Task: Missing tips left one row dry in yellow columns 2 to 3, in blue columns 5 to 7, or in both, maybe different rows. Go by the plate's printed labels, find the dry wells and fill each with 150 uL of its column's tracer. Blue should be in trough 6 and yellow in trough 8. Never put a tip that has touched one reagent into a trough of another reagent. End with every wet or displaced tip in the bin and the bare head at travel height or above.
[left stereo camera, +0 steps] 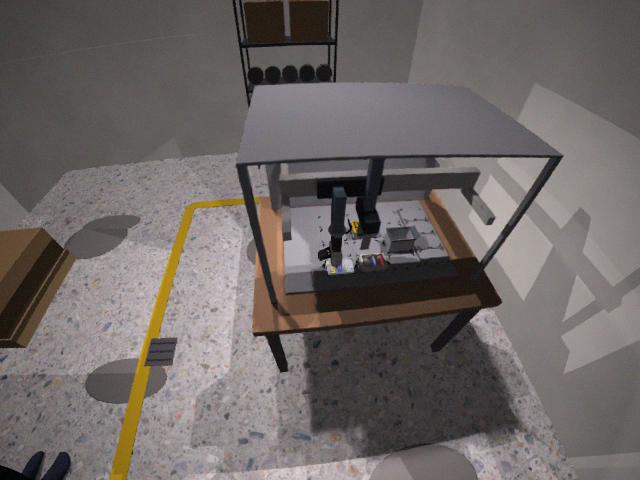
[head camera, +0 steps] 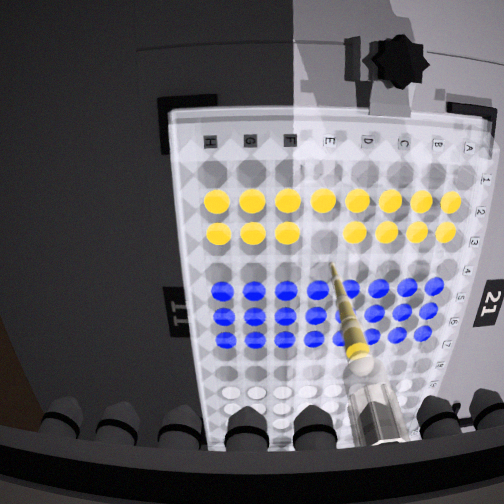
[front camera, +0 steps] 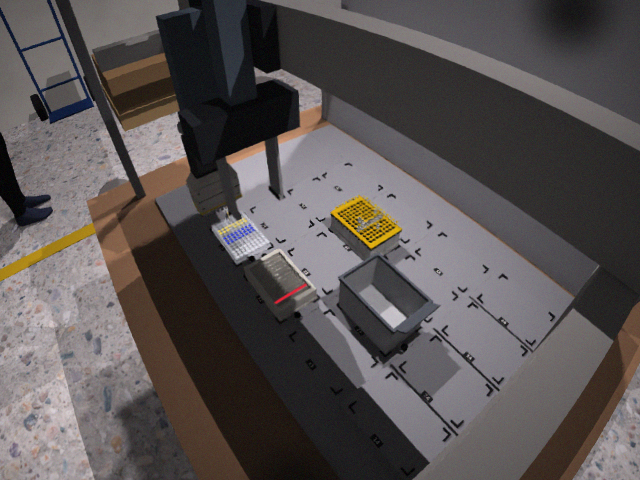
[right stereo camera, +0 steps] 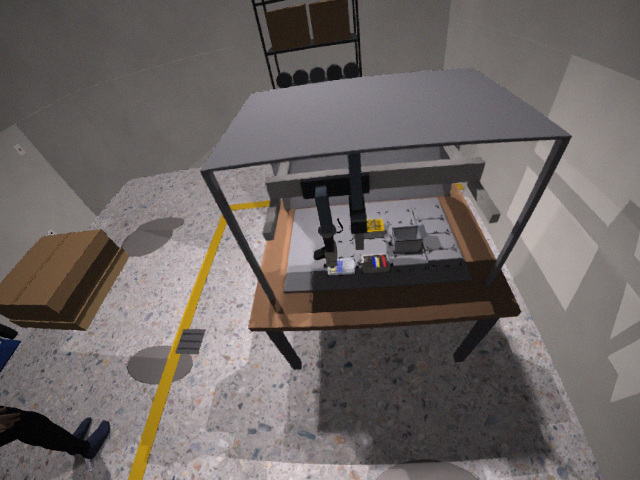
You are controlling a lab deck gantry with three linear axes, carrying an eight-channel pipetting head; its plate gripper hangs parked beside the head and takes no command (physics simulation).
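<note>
A clear pipette tip (head camera: pixel 374 414) is visible.
</note>
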